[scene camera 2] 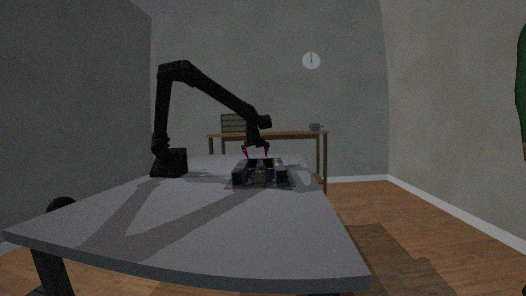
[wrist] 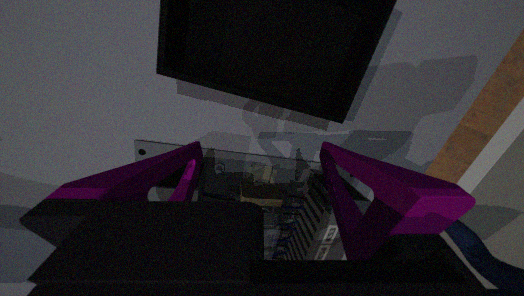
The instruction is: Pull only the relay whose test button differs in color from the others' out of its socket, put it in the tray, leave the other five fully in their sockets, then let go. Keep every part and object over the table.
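Frame: origin at the arm's base, x right, y up, z back, level; centimetres.
Where they show: gripper, fingertip midpoint: [scene camera 2: 257, 158] [wrist: 261, 148]; arm's base, link origin: [scene camera 2: 167, 159].
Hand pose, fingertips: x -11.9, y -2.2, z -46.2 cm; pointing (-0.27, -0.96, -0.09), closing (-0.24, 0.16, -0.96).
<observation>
Each offset is from my fingertips to the top centre of the thing. "pt": to the spot under its first point. Level surfaces: height alone.
My gripper [scene camera 2: 256, 153] [wrist: 261, 148] is open, with its magenta fingers wide apart and nothing between them. It hangs just above the relay panel [scene camera 2: 227, 187] [wrist: 155, 145], which holds grey wiring ducts, wires and the relay row. In the wrist view a tan block @[dz -2.1, dx +6.5, dy -1.7 cm] [wrist: 261, 194] shows between the fingers, with blue wires and white labels to its right. The relays and their test buttons are mostly hidden behind the black gripper body or too dark to tell apart. The black tray @[pt dz +0.0, dx -7.4, dy -5.5 cm] [wrist: 270, 55] lies on the table beyond the panel in the wrist view.
The grey table @[dy -5.8 cm] [scene camera 2: 240, 225] carries the arm's black base [scene camera 2: 170, 162] at its left. The ducts @[dz -10.9, dx +18.5, dy +0.5 cm] [scene camera 2: 281, 175] [wrist: 305, 225] rise from the panel under the fingers. The table's right edge is near the panel. A wooden side table [scene camera 2: 295, 134] stands behind. Part of a person [scene camera 2: 521, 90] shows at the far right.
</observation>
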